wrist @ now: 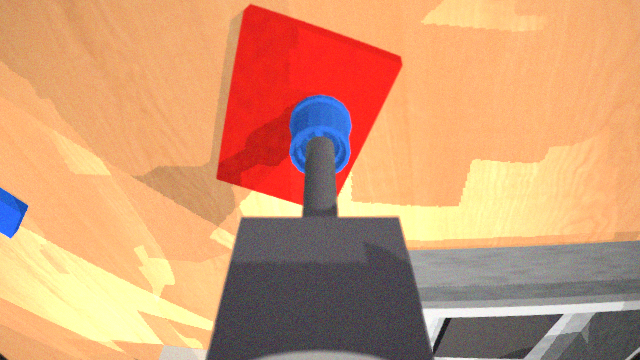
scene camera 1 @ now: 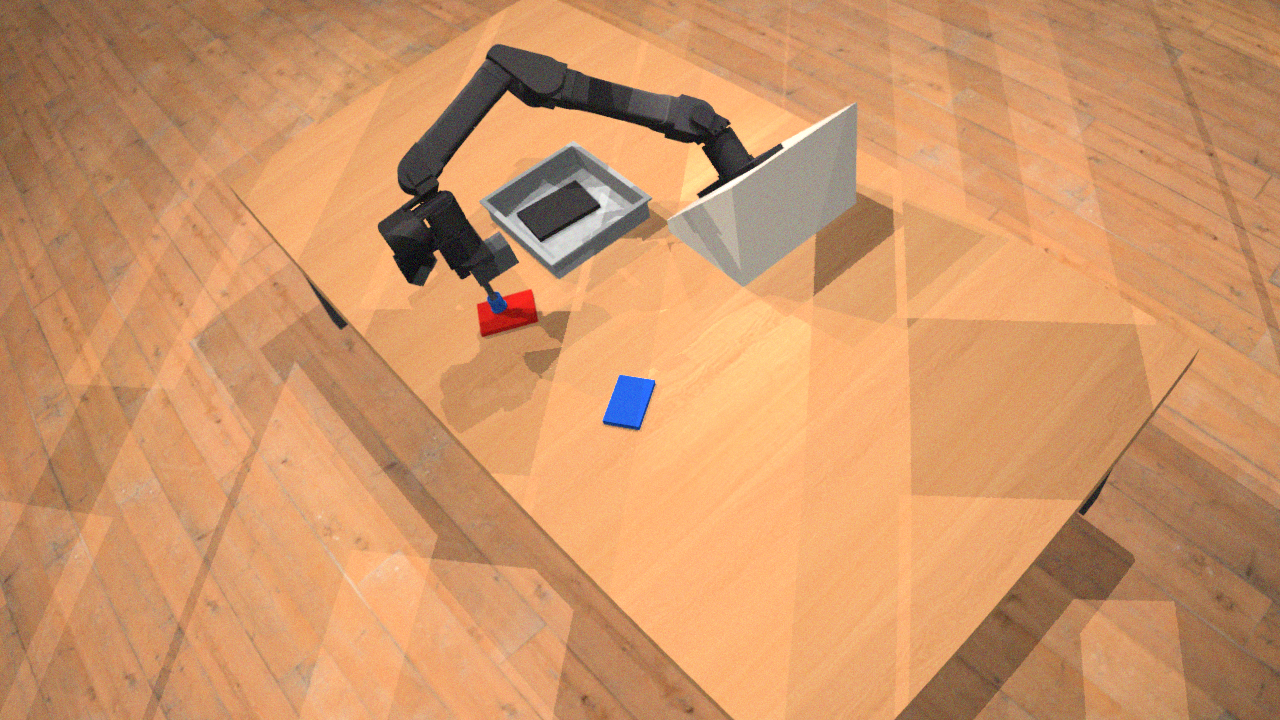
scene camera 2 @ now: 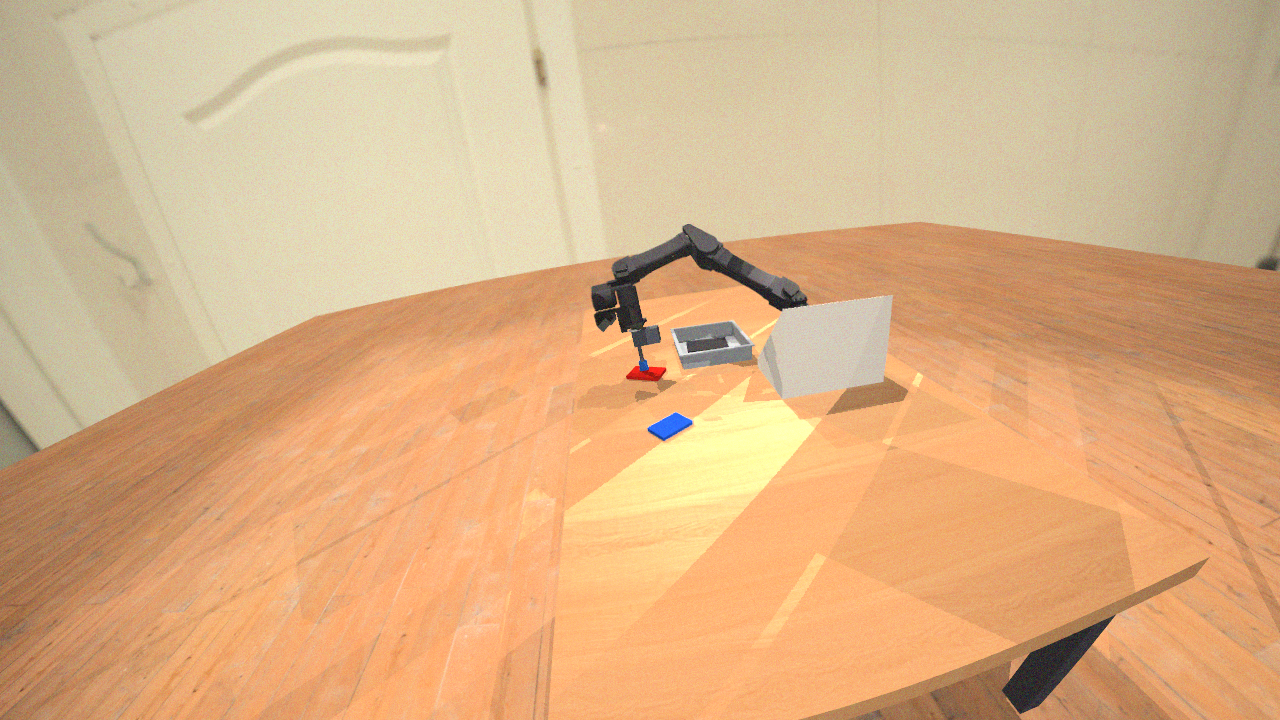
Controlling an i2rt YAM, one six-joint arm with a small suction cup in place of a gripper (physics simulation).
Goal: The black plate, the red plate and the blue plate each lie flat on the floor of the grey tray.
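Frame: origin at the arm's base, x ahead, y left, z up, level; centimetres.
Seen in the pictures: hand at its tool point: [wrist: 320,123] [scene camera 1: 499,307] [scene camera 2: 644,369]; arm's base at its link origin: [scene camera 1: 740,174] [scene camera 2: 806,333].
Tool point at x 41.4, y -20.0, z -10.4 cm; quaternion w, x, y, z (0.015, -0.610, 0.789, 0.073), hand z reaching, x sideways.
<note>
Offsets run from my tool point to a thing's middle.
The red plate @[dx -0.3, dy +1.5, dz -0.8 cm] [scene camera 1: 517,315] [scene camera 2: 647,375] [wrist: 277,67] lies flat on the table, left of the grey tray @[dx -22.9, dy -7.5, dz +1.2 cm] [scene camera 1: 583,252] [scene camera 2: 713,357] [wrist: 514,268]. My suction cup [scene camera 1: 496,305] [scene camera 2: 642,366] [wrist: 319,121] is right over the red plate's middle, at or just above its top face; I cannot tell whether it touches, and it holds nothing. The black plate @[dx -22.7, dy -10.0, dz -0.4 cm] [scene camera 1: 557,209] [scene camera 2: 712,343] [wrist: 492,336] lies flat on the tray floor. The blue plate @[dx -0.8, dy +31.6, dz -0.8 cm] [scene camera 1: 629,400] [scene camera 2: 670,425] [wrist: 9,214] lies flat on the table, apart, nearer the front.
A white slanted panel [scene camera 1: 779,210] [scene camera 2: 832,345] stands right of the tray, at the arm's base. The table's left edge runs close to the red plate in scene camera 1.
</note>
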